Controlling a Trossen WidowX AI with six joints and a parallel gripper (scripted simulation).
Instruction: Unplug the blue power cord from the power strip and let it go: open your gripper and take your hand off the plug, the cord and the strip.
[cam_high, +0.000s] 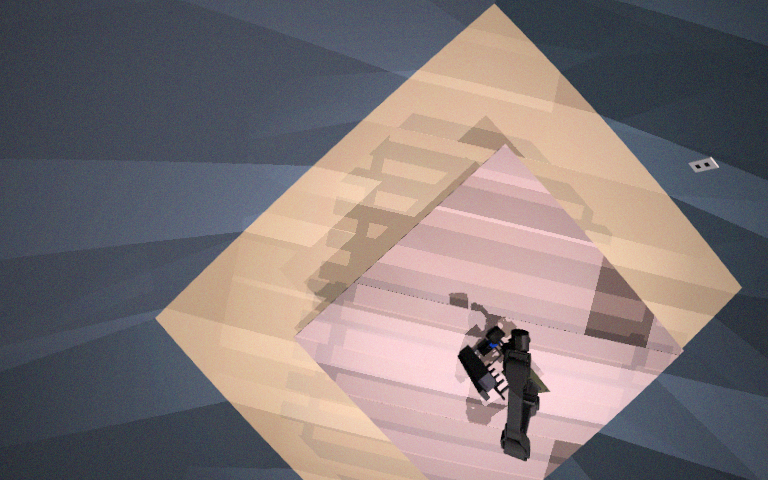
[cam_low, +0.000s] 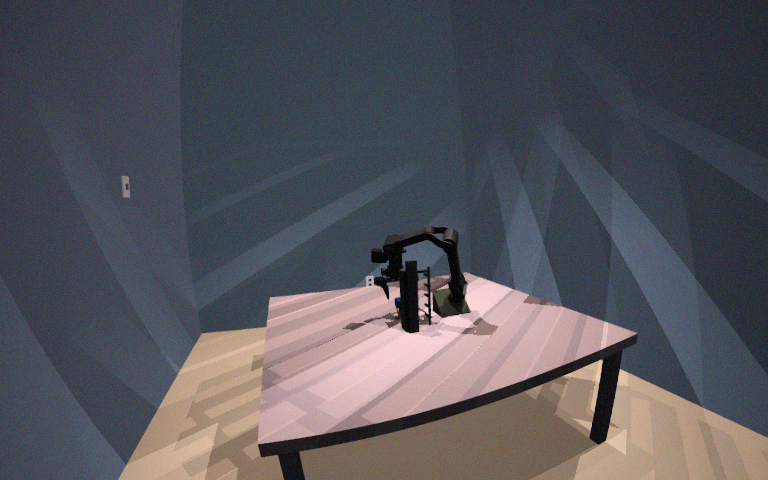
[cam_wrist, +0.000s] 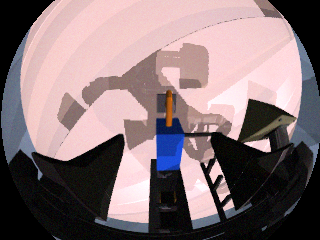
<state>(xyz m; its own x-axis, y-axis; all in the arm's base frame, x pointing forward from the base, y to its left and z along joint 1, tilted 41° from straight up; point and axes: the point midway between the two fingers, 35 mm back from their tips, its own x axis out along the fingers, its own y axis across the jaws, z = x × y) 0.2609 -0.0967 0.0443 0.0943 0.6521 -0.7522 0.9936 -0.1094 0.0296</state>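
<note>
My gripper tip is now 40 mm to the right of the blue plug and 10 mm above it. Also, from my gripper tip: grey piece: 10 mm to the right, 90 mm below.
</note>
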